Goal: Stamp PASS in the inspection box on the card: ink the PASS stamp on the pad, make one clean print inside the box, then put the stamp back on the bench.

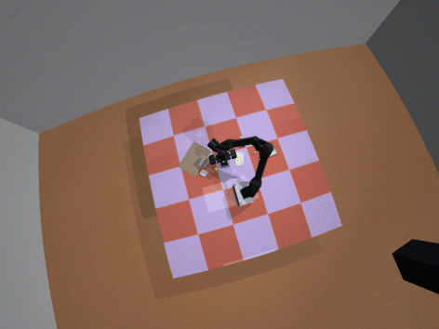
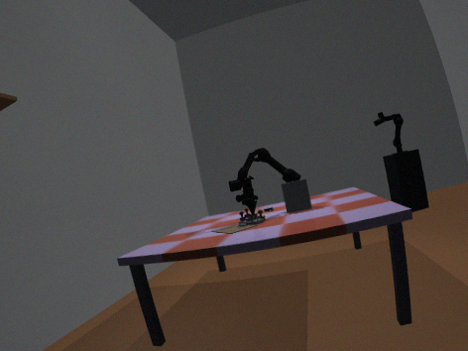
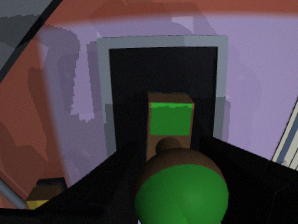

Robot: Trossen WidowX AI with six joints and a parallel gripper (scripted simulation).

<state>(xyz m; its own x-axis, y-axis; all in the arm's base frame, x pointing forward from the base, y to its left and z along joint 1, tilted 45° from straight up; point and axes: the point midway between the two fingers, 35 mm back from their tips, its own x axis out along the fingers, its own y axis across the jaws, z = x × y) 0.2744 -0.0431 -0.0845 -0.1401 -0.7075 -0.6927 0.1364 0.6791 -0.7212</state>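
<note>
Right now my gripper tip is 3 cm above the dark ink pad. Round my gripper tip: yellow-topped stamp: 5 cm behind, 8 cm to the left, 2 cm below; then green-topped stamp: right at my gripper tip; then blue-topped stamp: 8 cm ahead, 6 cm to the right, 2 cm below.
</note>
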